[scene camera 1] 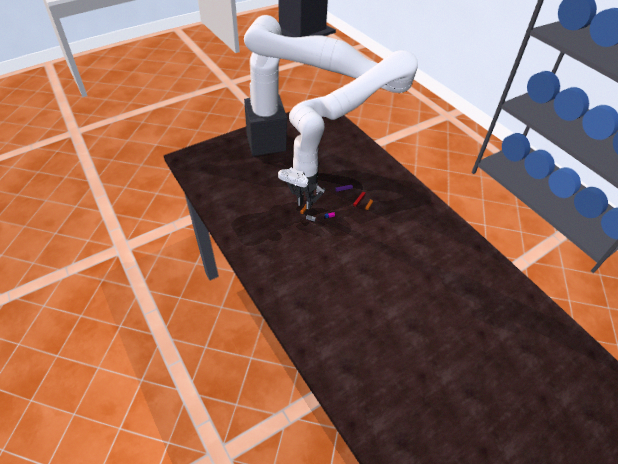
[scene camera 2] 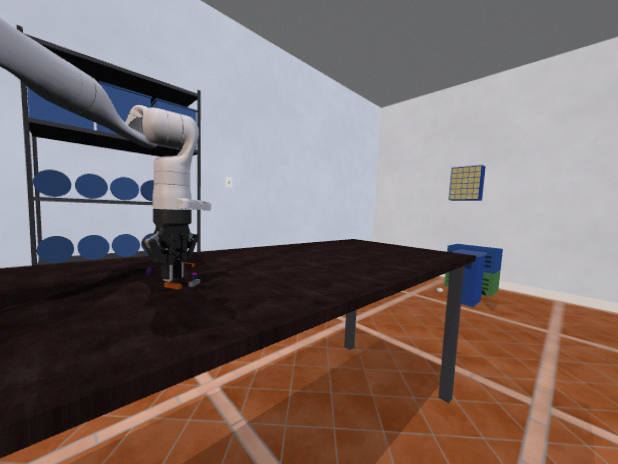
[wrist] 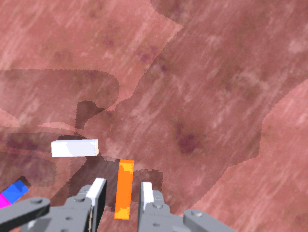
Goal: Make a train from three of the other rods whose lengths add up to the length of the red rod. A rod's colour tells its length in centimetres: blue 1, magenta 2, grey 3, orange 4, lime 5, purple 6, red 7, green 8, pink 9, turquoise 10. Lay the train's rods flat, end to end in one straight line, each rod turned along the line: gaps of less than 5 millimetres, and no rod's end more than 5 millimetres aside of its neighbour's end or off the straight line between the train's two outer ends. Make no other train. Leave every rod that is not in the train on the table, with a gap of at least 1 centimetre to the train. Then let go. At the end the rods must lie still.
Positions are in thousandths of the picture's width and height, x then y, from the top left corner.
Labels:
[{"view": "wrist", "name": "gripper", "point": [398, 838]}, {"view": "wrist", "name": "grey rod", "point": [196, 640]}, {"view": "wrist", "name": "orange rod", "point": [407, 761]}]

